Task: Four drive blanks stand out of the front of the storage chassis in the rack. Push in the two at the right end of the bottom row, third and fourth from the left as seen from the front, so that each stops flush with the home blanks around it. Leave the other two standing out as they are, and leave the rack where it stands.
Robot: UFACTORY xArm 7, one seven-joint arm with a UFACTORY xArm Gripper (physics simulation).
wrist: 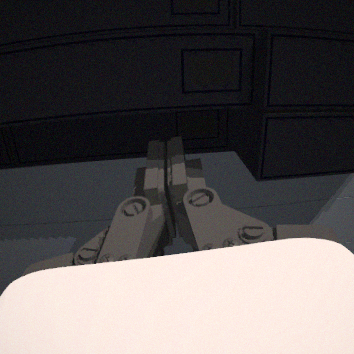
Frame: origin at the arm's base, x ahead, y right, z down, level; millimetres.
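Seen in the pictures: gripper, fingertip midpoint: (170, 162).
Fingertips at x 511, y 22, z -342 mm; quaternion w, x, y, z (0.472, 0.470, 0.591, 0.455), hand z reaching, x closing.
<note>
Offsets run from my fingertips to a thing's top centre. "pt": to the spot under its first point.
My gripper (170, 162) is shut and empty. Its fingertips are at the lower part of the dark chassis front {pt dx -33, dy +31, dz -46 mm} (259, 75), overlapping the lower edge of a set-back dark face {pt dx -1, dy -33, dz -18 mm} (100, 134) with a small square outline. Whether the tips touch it I cannot tell. To the right, a dark block {pt dx -39, dy +51, dz -20 mm} (307, 146) stands farther out, with its left side showing. Above the tips, a wide dark face {pt dx -33, dy -20, dz -48 mm} (115, 77) carries a larger square outline. It is too dark to tell which faces are the drive blanks the task names.
Another dark face {pt dx -39, dy +48, dz -49 mm} (310, 70) is above the block at right. A grey-blue surface (50, 200) lies below the chassis front, behind the fingers. A large pale rounded part (175, 300) fills the bottom of the view and hides what is behind it.
</note>
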